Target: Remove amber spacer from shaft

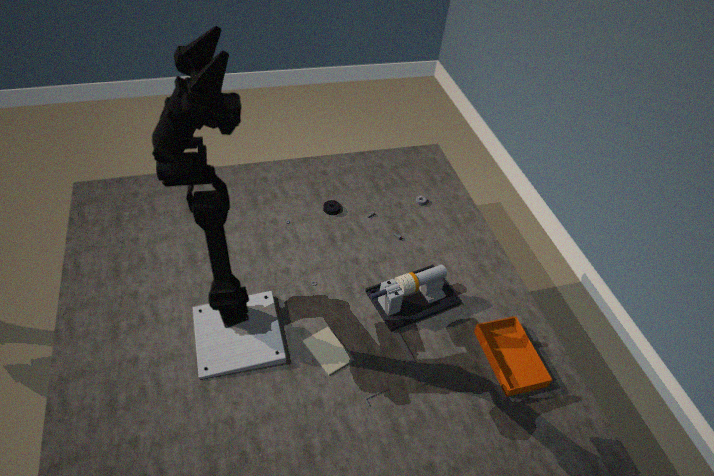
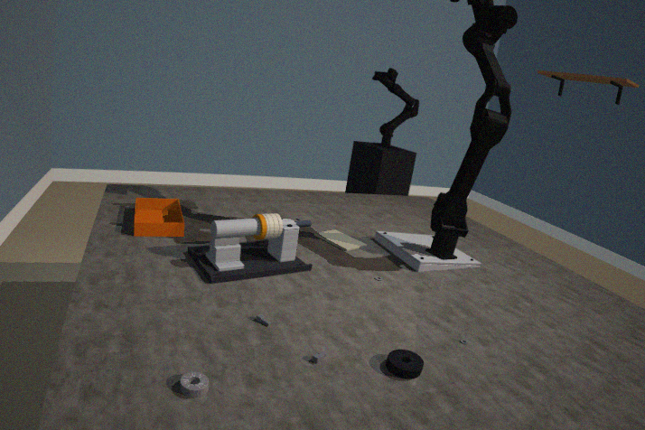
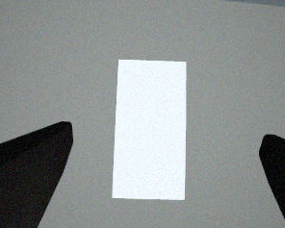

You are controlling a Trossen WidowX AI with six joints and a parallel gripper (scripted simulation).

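My gripper tip is 41 cm short of the dark shaft, 5 cm to the left of it and 73 cm above it. Round my gripper tip: amber spacer: 44 cm ahead, 5 cm to the right, 73 cm below; then pale card: 16 cm ahead, 11 cm to the right, 81 cm below; then thin bar: 35 cm ahead, 22 cm to the right, 81 cm below.
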